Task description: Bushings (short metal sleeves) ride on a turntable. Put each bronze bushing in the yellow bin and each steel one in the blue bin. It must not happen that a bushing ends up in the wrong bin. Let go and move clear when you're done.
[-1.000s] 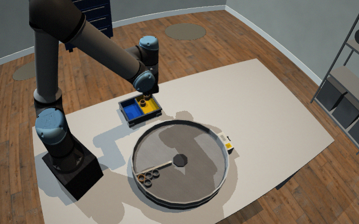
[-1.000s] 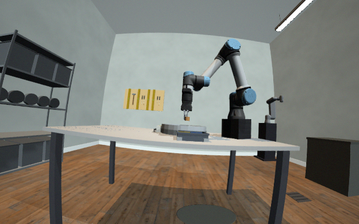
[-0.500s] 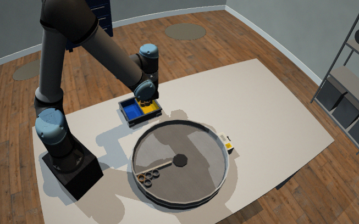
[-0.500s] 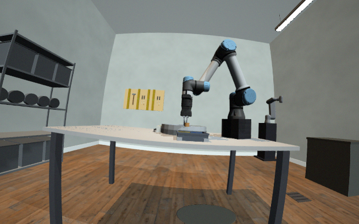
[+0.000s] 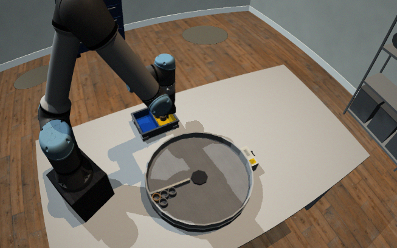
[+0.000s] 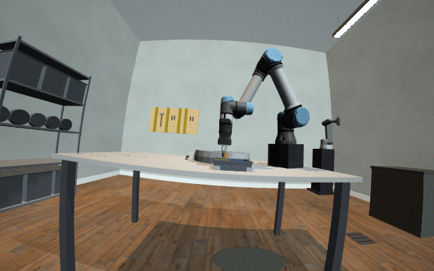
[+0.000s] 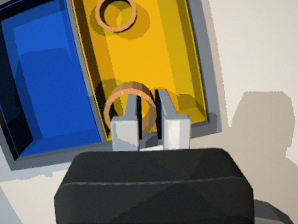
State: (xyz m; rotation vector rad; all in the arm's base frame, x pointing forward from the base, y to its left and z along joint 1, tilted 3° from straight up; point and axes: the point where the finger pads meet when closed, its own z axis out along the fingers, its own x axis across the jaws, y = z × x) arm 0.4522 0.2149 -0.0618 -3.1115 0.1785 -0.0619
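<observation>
Right now my hand is 4 cm past the bin, 3 cm to the right of it and 5 cm above it. From my hand the other things lie so: round grey turntable (1 cm ahead, 34 cm to the right, 2 cm below).
</observation>
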